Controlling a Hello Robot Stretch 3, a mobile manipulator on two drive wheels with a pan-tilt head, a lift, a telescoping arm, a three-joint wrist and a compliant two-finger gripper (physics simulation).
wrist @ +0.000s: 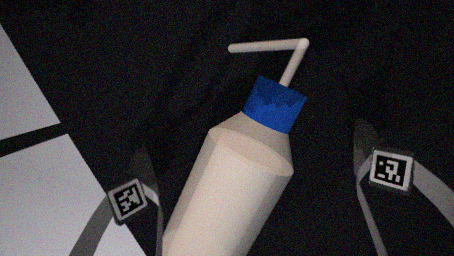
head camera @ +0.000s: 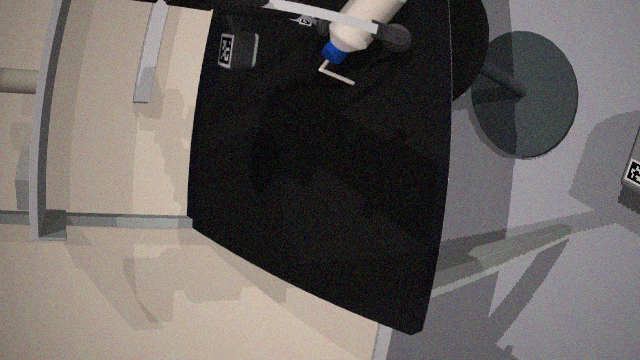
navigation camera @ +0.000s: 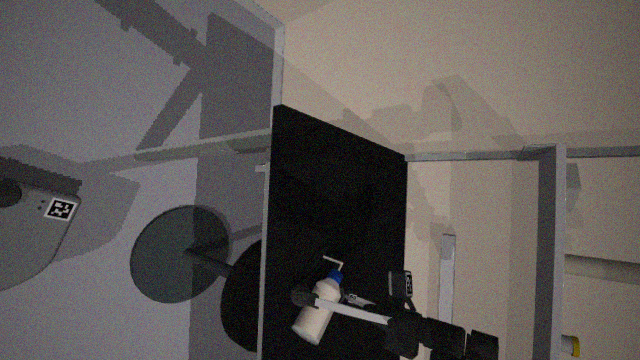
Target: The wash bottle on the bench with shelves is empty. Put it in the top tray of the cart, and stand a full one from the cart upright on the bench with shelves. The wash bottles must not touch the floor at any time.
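Frame: origin at the robot's base, x ahead, y left, z up, level; metres.
Where they show: gripper, between the fingertips: [head camera: 367, 33] [navigation camera: 315, 292]; robot's base, origin of its link: [navigation camera: 1, 192].
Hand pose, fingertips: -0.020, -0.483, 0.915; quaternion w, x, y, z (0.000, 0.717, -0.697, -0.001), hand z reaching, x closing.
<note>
Things, the pixels of their centre, and the offset from my fingertips, as dx, dy, dz.
- white wash bottle, middle of its body: [head camera: 359, 33] [navigation camera: 321, 292] +0.006, +0.012, +0.024
- yellow-ended object, middle of its body: [navigation camera: 562, 343] -0.001, -0.516, +0.487
A white wash bottle [head camera: 357, 32] [navigation camera: 316, 316] [wrist: 230, 200] with a blue cap and a bent spout is on the black top of the bench with shelves [head camera: 310, 225] [navigation camera: 340, 195] [wrist: 125, 45]. It appears to lie on its side, with its body slanting toward the bench edge. My gripper [head camera: 358, 31] [navigation camera: 324, 296] [wrist: 248, 151] is open, with one finger on each side of the bottle. In the wrist view there is a gap between the bottle's shoulder and the right finger; the left finger is nearer the body. Contact cannot be judged. The cart and a full bottle do not show.
A round stool with a disc base [head camera: 525, 95] [navigation camera: 175, 260] stands beside the bench. My base [navigation camera: 30, 240] shows at the side. Grey shelf rails [head camera: 47, 120] [navigation camera: 549, 225] run above the bench top. A yellow-ended object [navigation camera: 572, 346] shows past a rail. Pale floor [wrist: 30, 200] lies beyond the bench edge.
</note>
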